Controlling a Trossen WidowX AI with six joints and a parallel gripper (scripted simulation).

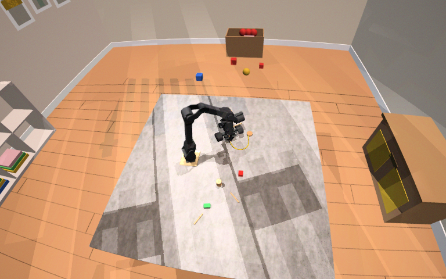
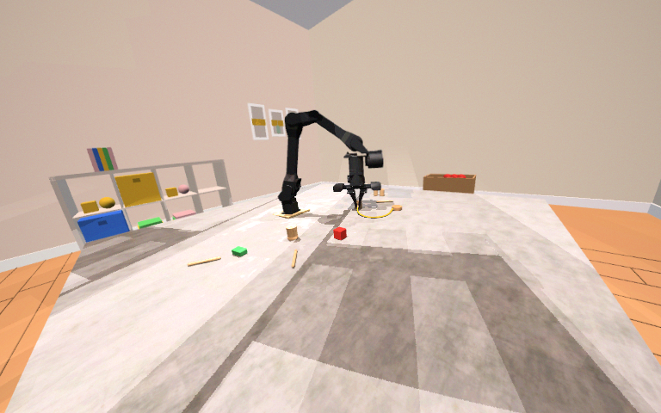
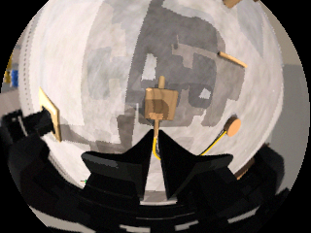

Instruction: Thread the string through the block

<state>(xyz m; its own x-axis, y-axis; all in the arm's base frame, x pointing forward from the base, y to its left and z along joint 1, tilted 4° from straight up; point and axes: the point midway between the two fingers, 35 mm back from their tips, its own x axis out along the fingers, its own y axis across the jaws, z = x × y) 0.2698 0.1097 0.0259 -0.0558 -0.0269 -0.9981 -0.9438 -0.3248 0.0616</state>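
Now: gripper tip 40 mm to the right of the small wooden block and 10 mm past it. Round my gripper tip: round wooden button: 150 mm ahead, 60 mm to the left, 10 mm below; then red cube: 260 mm to the right, 50 mm ahead; then loose stick: 160 mm to the left, 80 mm ahead, 10 mm below.
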